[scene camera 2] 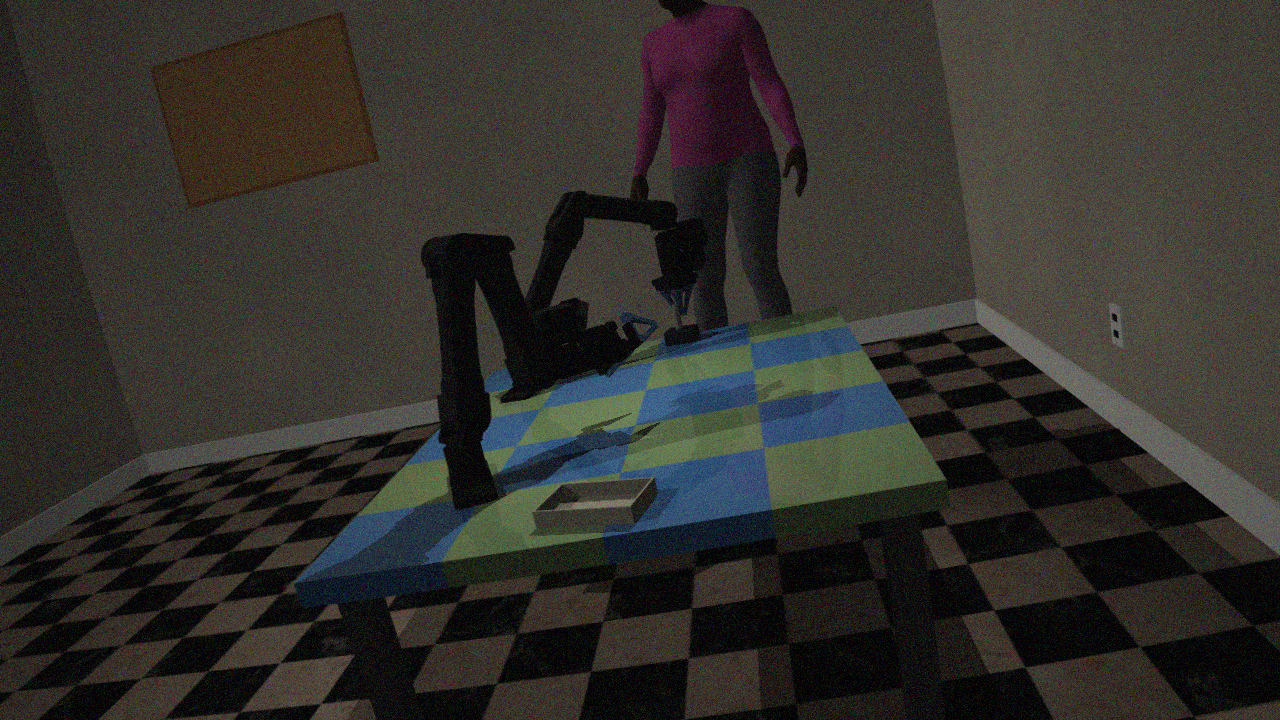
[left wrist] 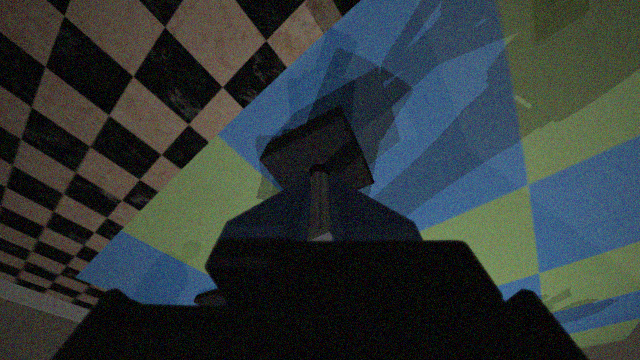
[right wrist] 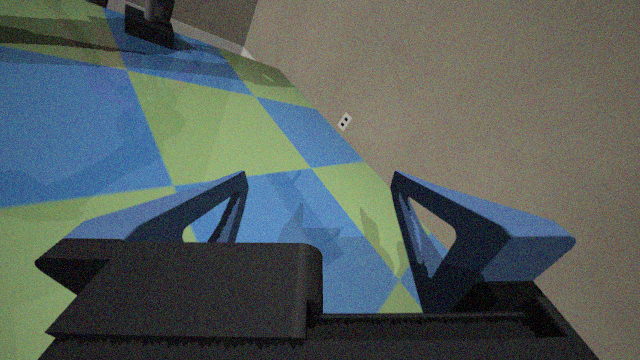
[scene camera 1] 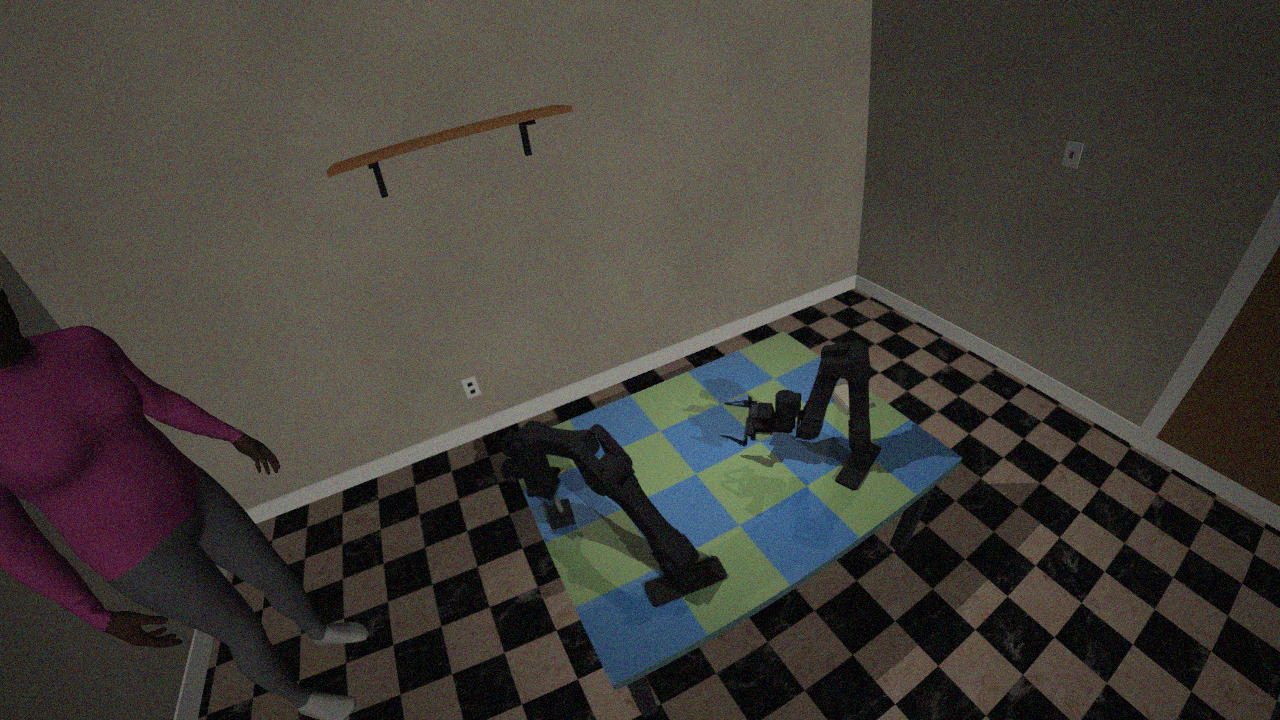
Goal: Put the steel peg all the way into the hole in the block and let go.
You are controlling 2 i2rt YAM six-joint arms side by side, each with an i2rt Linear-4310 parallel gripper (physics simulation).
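Frame: origin at the left arm's base, x ahead, y left, z up, level; metres.
Seen in the pictures: left gripper, fingertip midpoint: (scene camera 2: 682, 315) (left wrist: 320, 180) (right wrist: 155, 2) (scene camera 1: 552, 503); right gripper, fingertip midpoint: (scene camera 2: 644, 336) (right wrist: 319, 179) (scene camera 1: 722, 418); left arm's base at its link origin: (scene camera 2: 528, 388) (scene camera 1: 685, 581); right arm's base at its link origin: (scene camera 2: 472, 486) (scene camera 1: 858, 465).
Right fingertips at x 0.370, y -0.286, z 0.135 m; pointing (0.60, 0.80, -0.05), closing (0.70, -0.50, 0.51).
Note:
Pixels of each thing's middle, then the offset from my right fingertips to it. Level surfaces: height alone.
- dark block at the middle of its body: (left wrist: 319, 163) (scene camera 2: 682, 334) (scene camera 1: 560, 513) (right wrist: 149, 27) dx -0.038, dy +0.527, dz -0.119 m
- steel peg at the middle of its body: (left wrist: 319, 202) (scene camera 2: 677, 316) (scene camera 1: 558, 503) dx -0.040, dy +0.522, dz -0.072 m
- shallow open tray at the middle of its body: (scene camera 2: 595, 502) (scene camera 1: 848, 395) dx +0.007, dy -0.505, dz -0.122 m
- green table at its surface level: dz -0.135 m
The dark block (scene camera 1: 561, 516) (scene camera 2: 682, 334) (left wrist: 345, 165) (right wrist: 148, 31) sits on the checkered table near its edge. The steel peg (scene camera 2: 678, 318) (left wrist: 320, 207) is upright over the block's top face, and its lower end meets the dark hole there. How deep it reaches into the hole cannot be told. My left gripper (scene camera 2: 677, 302) (left wrist: 320, 180) is shut on the peg above the block. My right gripper (scene camera 1: 728, 420) (scene camera 2: 646, 329) (right wrist: 319, 179) is open and empty, held above the table away from the block.
A shallow open tray (scene camera 2: 581, 517) stands near the table edge in scene camera 2. The blue and green table (scene camera 1: 769, 550) (scene camera 2: 859, 461) carries both arms. A person in a pink top (scene camera 1: 98, 447) (scene camera 2: 707, 89) stands beyond the table's end near the block.

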